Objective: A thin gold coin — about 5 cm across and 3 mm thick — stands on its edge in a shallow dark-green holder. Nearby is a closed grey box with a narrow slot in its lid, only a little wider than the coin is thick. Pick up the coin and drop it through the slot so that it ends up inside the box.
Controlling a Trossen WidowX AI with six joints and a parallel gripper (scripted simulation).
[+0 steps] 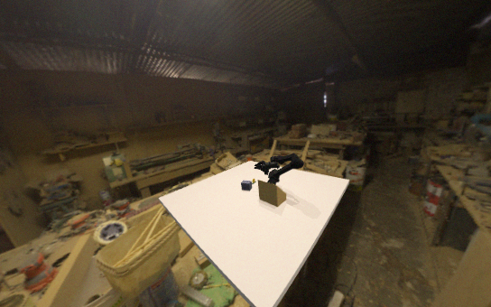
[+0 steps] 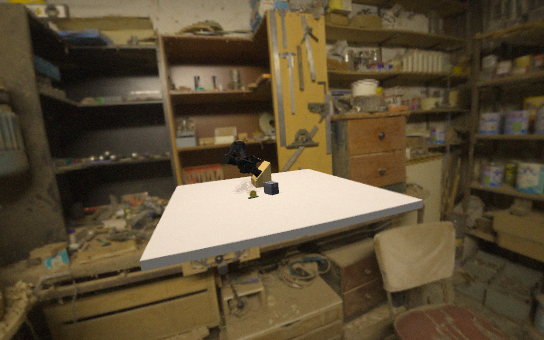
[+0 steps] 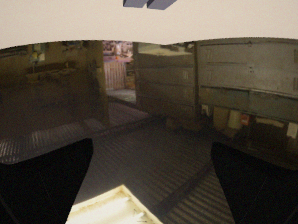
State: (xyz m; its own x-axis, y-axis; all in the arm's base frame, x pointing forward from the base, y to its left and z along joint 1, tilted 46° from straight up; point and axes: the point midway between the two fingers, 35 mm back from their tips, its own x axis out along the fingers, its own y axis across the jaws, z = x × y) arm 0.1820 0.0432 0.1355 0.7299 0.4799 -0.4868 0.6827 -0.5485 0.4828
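My gripper tip is 90 mm short of the gold coin, 60 mm to the left of it and 190 mm above it.
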